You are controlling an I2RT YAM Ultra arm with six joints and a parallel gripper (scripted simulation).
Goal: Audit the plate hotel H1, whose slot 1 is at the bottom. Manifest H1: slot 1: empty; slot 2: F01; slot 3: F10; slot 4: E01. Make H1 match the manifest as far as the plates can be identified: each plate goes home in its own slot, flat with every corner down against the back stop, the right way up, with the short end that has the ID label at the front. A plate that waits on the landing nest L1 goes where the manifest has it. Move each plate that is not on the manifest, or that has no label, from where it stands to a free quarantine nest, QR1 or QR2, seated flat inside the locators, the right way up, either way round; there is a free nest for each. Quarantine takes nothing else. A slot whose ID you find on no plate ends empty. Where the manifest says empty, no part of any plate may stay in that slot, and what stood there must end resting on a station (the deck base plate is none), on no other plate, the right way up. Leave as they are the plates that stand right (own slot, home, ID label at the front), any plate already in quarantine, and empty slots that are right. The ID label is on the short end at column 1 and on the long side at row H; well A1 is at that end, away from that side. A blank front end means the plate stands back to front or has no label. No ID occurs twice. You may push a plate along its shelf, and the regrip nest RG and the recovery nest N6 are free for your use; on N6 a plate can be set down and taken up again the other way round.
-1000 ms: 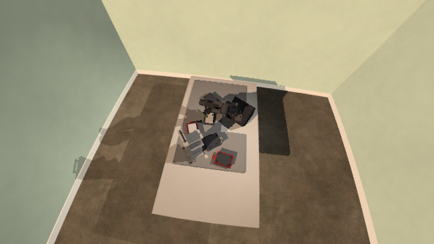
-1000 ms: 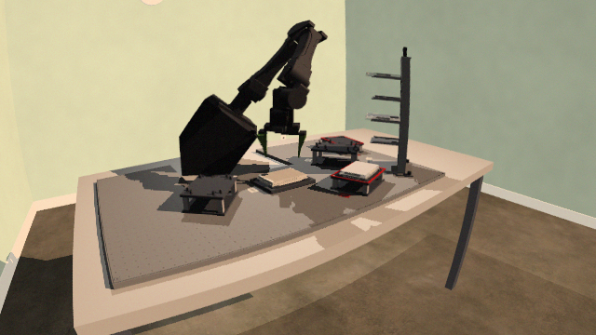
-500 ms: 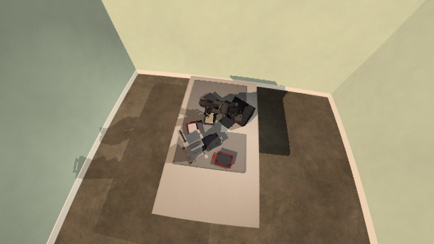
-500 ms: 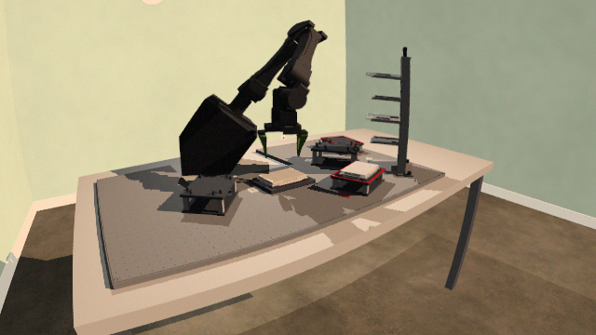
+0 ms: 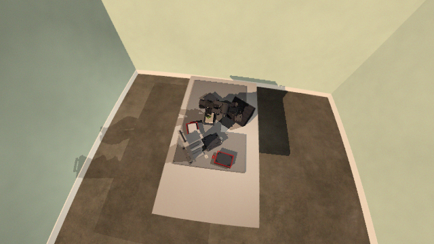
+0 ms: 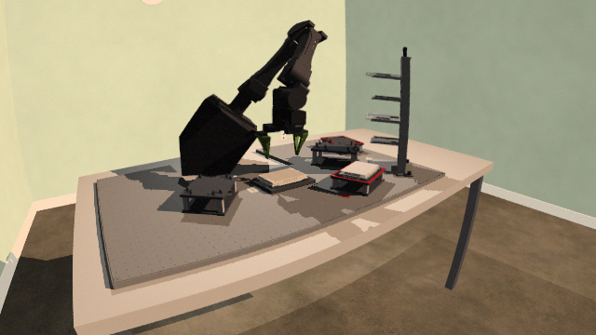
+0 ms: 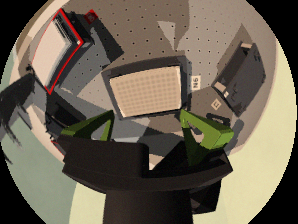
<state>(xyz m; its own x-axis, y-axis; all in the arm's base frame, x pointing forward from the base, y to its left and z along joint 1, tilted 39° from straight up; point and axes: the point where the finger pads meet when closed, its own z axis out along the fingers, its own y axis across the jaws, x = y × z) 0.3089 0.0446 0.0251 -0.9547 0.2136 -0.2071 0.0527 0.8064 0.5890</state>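
The dark N6 nest lies 8 cm below my hand. From my hand the other things lie so: hotel post: 9 cm ahead, 45 cm to the left, 12 cm above; then N6 tag: 2 cm ahead, 11 cm to the right, 9 cm below; then L1 tag: 4 cm behind, 19 cm to the right, 9 cm below.
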